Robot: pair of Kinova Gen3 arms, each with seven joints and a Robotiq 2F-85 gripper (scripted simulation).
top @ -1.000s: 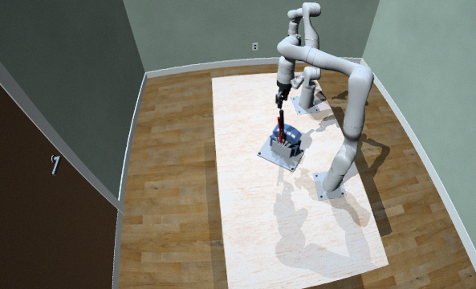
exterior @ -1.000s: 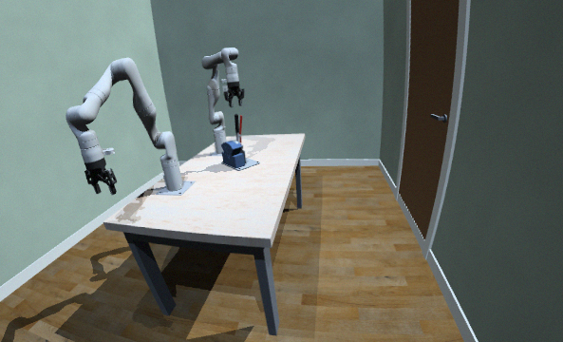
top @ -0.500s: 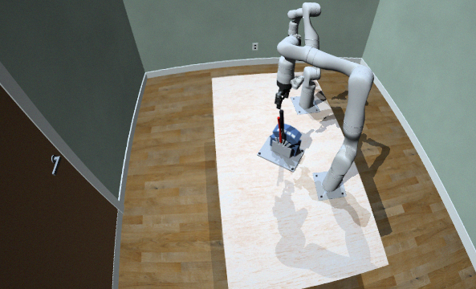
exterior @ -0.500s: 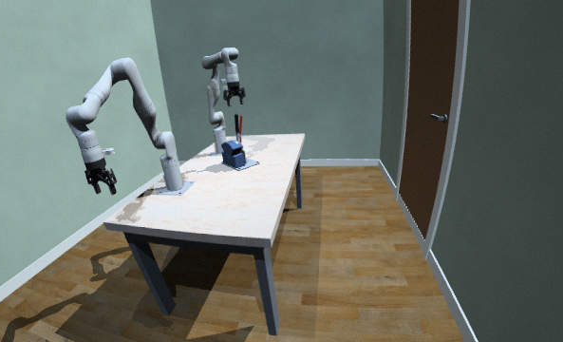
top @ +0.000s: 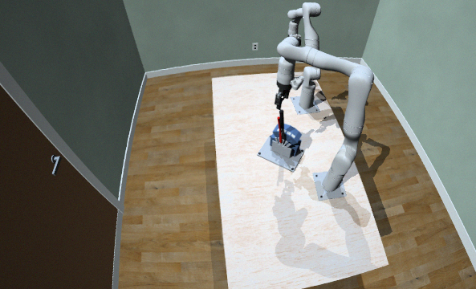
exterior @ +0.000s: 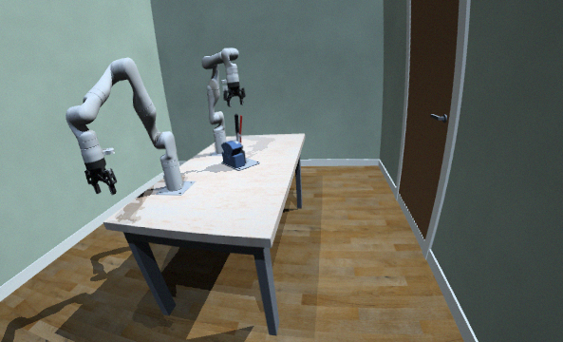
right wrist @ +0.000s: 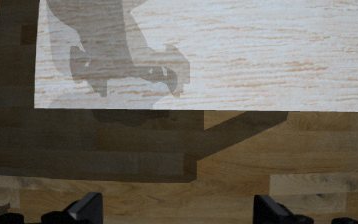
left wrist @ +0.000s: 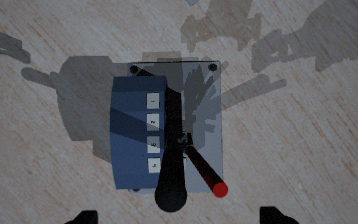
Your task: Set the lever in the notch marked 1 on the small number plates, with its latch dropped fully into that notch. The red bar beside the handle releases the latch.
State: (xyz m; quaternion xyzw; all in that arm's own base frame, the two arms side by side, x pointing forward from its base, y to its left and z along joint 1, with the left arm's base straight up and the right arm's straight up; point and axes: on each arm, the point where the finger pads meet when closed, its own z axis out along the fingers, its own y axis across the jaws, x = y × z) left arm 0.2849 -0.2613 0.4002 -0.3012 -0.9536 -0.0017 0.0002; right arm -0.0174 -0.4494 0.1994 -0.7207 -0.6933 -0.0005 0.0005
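My left hand is 200 mm above the red bar and 20 mm to the right of it.
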